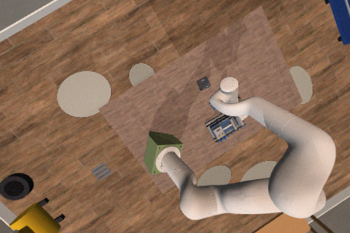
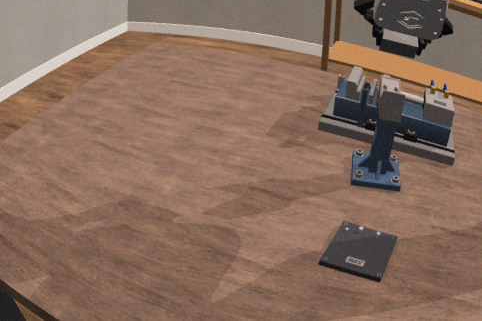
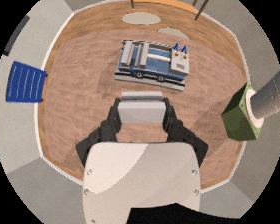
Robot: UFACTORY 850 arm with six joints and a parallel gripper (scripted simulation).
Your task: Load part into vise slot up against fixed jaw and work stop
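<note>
My gripper is now 1 cm to the left of the part. From my hand the other things lie so: air cylinder 9 cm behind, 21 cm to the right, 17 cm below.
</note>
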